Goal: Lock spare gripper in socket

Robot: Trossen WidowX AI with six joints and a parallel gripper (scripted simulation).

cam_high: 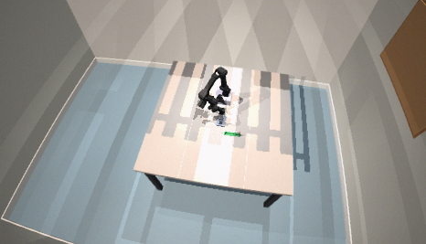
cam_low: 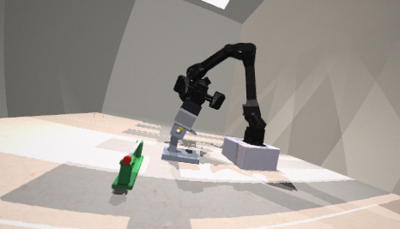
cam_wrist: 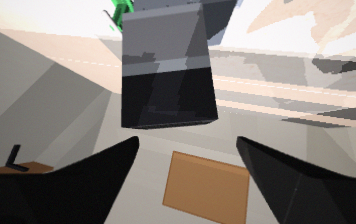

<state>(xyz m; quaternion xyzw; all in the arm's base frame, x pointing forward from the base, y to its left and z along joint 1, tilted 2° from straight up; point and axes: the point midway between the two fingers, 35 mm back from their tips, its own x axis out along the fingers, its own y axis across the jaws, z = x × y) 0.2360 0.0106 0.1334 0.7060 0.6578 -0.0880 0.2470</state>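
The green rack lies 16 cm below my gripper tip, 13 cm ahead of it and 10 cm to the left of it. Also, from my gripper tip: spare gripper: 6 cm below, 3 cm ahead, 2 cm to the right; then mount: 14 cm below, 3 cm ahead, 2 cm to the right.
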